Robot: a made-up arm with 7 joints. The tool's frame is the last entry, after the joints. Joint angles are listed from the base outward. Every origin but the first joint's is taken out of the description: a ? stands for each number. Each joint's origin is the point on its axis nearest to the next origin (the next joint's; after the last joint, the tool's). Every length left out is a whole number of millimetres.
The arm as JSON. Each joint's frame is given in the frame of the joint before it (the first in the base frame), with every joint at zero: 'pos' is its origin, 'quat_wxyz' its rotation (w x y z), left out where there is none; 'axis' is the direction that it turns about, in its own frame. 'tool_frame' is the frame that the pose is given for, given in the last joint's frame.
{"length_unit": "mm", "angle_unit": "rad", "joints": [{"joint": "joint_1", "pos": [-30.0, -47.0, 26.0], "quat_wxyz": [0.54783, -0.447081, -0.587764, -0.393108], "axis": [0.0, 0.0, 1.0]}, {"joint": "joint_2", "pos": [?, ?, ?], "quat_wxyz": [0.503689, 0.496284, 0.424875, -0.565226], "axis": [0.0, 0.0, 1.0]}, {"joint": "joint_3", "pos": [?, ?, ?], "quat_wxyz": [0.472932, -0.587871, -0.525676, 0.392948], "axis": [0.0, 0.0, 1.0]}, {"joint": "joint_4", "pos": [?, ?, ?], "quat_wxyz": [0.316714, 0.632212, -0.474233, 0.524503], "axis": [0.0, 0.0, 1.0]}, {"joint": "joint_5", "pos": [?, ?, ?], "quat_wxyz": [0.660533, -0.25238, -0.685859, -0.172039], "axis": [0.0, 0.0, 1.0]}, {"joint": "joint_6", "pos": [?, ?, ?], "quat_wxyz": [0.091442, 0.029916, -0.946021, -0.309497], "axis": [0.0, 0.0, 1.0]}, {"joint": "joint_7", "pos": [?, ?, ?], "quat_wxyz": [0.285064, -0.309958, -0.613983, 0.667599], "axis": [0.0, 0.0, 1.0]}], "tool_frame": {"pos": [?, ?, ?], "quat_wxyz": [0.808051, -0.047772, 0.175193, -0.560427]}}
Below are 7 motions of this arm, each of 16 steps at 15 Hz.
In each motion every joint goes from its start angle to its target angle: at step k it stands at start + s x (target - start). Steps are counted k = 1, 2, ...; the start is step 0. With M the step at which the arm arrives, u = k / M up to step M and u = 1 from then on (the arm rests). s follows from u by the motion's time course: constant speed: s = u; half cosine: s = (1 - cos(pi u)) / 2; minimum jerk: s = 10 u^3 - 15 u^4 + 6 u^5.
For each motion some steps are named. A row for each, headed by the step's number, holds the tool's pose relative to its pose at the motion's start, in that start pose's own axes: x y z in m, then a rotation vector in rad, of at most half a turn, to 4 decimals.
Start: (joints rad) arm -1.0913 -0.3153 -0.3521 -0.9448 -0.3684 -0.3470 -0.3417
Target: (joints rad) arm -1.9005 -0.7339 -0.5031 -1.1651 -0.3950 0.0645 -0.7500
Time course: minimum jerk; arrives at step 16
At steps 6, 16:
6: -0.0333 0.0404 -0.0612 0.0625 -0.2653 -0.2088
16: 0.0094 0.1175 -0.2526 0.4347 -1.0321 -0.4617

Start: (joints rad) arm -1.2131 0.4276 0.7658 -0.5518 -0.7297 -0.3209 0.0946
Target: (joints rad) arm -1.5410 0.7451 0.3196 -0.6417 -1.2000 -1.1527 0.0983
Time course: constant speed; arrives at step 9
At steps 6, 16:
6: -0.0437 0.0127 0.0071 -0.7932 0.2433 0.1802
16: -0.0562 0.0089 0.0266 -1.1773 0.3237 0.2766

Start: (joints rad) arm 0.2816 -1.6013 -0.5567 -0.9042 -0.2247 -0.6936 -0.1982
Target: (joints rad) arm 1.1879 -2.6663 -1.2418 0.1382 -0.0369 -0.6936 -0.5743
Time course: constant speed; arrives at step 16
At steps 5, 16:
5: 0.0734 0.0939 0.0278 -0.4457 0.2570 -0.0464
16: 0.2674 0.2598 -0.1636 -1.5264 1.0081 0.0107

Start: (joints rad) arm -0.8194 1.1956 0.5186 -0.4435 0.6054 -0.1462 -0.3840
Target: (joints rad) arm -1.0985 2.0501 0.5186 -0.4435 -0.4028 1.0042 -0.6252
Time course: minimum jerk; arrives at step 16
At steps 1, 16:
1: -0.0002 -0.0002 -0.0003 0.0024 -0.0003 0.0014
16: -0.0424 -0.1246 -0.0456 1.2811 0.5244 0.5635

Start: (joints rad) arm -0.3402 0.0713 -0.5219 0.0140 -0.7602 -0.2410 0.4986
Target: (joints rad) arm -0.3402 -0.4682 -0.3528 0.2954 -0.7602 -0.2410 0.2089
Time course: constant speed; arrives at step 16
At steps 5, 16:
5: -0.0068 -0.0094 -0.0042 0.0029 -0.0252 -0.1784
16: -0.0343 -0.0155 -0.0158 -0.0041 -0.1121 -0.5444

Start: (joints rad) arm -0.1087 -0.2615 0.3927 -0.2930 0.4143 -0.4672 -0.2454
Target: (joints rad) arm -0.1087 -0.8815 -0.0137 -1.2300 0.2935 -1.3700 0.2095
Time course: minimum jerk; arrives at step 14
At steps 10, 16:
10: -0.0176 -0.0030 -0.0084 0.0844 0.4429 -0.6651
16: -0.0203 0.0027 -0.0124 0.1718 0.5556 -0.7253

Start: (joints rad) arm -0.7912 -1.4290 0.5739 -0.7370 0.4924 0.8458 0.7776
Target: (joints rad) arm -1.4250 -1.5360 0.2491 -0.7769 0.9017 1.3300 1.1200
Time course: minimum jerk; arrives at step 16
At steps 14, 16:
14: -0.0511 0.1692 -0.0464 -0.0825 -0.5034 0.6512
16: -0.0524 0.1715 -0.0468 -0.0843 -0.5137 0.6607

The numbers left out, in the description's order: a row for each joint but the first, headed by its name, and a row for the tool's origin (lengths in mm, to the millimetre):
joint_2: 53.0 74.0 0.0
joint_3: -35.0 -17.0 0.0
joint_4: -88.0 11.0 0.0
joint_5: -44.0 12.0 0.0
joint_6: 367.0 -72.0 0.0
joint_7: 25.0 7.0 0.0
tool: -15.0 -67.0 0.0

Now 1 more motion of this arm.
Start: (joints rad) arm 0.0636 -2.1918 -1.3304 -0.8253 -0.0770 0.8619 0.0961
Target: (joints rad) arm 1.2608 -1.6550 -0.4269 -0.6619 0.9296 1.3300 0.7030
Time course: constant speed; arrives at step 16
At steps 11, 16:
11: -0.0003 -0.0276 -0.1933 0.0711 0.8185 0.0140
16: -0.1218 -0.0724 -0.2839 0.0541 1.2449 -0.0579

